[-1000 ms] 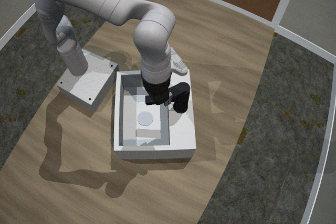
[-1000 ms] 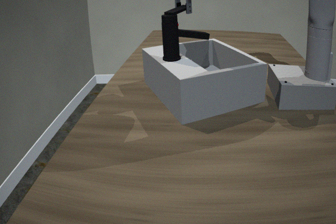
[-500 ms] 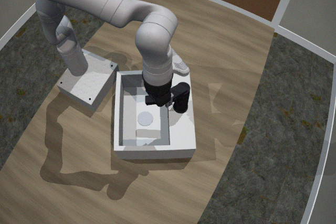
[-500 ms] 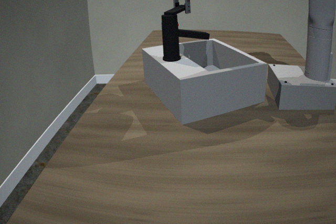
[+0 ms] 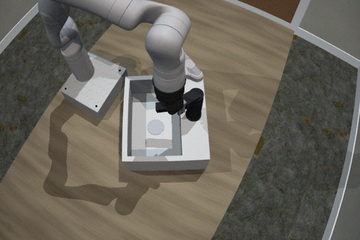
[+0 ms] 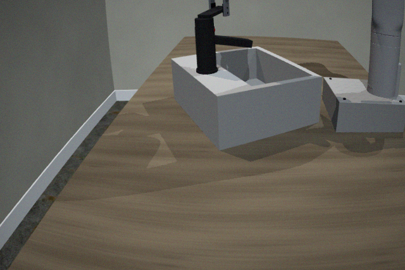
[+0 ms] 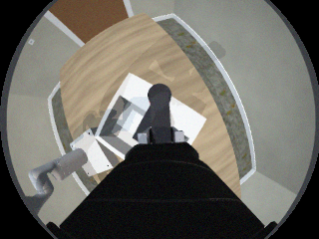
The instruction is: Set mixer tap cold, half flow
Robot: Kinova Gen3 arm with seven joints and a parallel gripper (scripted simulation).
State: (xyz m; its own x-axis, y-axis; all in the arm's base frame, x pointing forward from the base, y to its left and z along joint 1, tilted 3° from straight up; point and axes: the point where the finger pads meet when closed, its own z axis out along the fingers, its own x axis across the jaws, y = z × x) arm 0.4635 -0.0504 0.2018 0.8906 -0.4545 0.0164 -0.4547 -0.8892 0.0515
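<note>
The black lever lies 20 mm to the left of my hand and 10 mm ahead of it. The rest, counted from my hand: black mixer tap 50 mm below, 40 mm to the left, 20 mm ahead; white sink 240 mm below, 70 mm behind, 10 mm to the left.
</note>
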